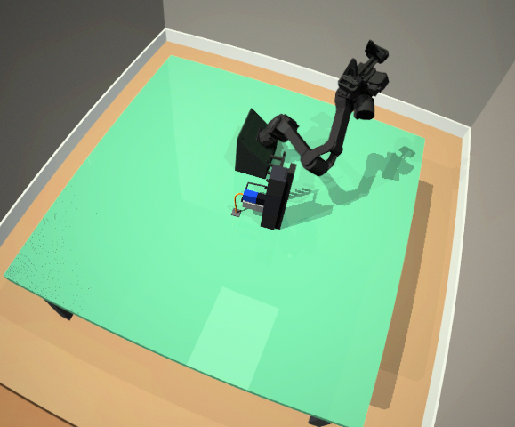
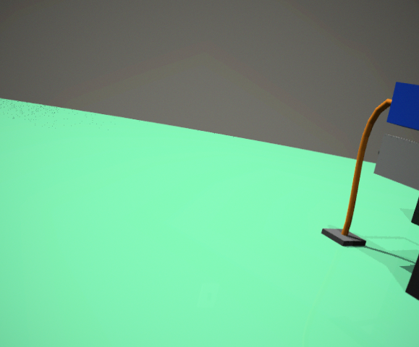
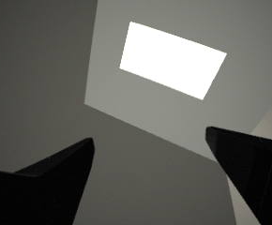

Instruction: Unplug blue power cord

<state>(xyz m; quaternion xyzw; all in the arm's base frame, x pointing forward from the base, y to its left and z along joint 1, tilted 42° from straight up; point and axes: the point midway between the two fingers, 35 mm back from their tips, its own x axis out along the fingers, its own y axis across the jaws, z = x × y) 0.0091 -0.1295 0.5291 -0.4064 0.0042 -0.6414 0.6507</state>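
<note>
Right now my gripper tip is 23 cm short of the blue plug, 22 cm to the left of it and 50 cm above it. Also, from my gripper tip: grey anchor plate: 23 cm ahead, 28 cm to the right, 63 cm below.
</note>
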